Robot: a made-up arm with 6 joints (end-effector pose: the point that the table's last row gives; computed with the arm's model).
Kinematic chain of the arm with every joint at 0, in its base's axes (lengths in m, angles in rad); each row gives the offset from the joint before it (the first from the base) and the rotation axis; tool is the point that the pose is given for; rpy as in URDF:
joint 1: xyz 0 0 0.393 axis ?
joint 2: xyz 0 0 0 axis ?
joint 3: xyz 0.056 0 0.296 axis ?
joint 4: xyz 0.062 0 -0.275 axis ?
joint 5: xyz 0 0 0 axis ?
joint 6: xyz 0.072 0 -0.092 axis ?
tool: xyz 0 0 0 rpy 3.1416 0 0
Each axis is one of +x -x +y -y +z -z.
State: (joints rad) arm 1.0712 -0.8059 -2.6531 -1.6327 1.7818 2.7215
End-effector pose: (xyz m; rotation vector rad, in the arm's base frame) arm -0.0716 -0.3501 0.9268 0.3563 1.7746 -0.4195
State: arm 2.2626 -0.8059 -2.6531 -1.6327 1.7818 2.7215
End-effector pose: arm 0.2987 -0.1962 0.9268 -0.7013 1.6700 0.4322
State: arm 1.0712 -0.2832 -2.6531 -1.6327 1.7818 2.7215
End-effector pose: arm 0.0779 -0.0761 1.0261 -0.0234 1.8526 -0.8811
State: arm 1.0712 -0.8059 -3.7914 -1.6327 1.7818 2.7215
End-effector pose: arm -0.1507 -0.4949 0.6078 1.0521 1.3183 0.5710
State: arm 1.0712 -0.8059 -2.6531 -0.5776 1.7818 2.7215
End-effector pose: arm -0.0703 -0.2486 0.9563 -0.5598 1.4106 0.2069
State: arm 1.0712 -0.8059 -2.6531 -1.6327 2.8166 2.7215
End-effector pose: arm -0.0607 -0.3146 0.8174 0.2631 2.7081 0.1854
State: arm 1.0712 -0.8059 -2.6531 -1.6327 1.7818 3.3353
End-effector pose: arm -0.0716 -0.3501 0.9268 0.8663 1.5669 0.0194
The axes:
joint 1: +z
joint 2: +y
joint 3: +y
joint 4: -z
joint 5: +y
joint 6: -z

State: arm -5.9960 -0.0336 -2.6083 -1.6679 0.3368 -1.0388
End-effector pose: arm 0.1616 0.0867 1.0572 0.3669 0.4440 0.6188
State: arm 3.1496 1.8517 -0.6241 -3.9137 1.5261 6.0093
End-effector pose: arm 0.0199 -0.0617 0.0208 2.3253 0.5200 -0.4810
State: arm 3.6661 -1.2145 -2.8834 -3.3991 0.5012 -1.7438
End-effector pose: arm 0.5186 0.3056 0.7380 0.6051 1.4603 1.2791
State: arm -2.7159 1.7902 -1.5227 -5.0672 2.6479 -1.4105
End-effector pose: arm -0.1775 -0.1906 0.0474 0.1356 0.5515 -2.0920
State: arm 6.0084 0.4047 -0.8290 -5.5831 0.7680 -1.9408
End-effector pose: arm 0.3651 -0.0948 0.3082 -2.2908 -1.3592 -0.2766
